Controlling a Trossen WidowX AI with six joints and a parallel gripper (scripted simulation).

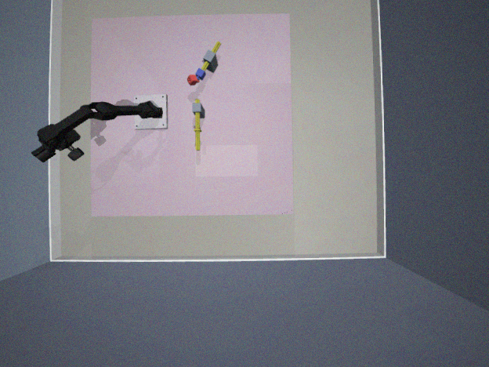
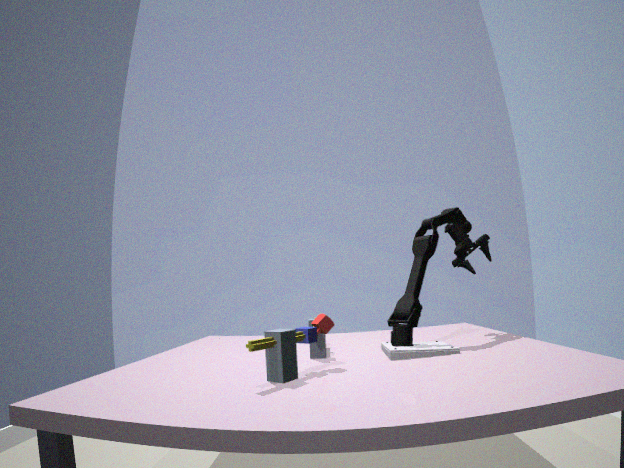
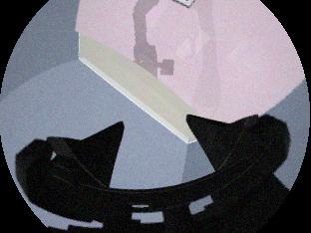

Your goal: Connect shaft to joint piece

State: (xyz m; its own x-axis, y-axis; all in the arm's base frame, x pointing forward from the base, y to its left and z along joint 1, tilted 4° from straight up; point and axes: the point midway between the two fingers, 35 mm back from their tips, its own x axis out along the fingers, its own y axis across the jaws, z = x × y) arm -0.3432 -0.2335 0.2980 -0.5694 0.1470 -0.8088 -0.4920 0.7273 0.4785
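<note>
My gripper tip is now 620 mm short of the red joint piece, 400 mm to the right of it and 140 mm above it.
</note>
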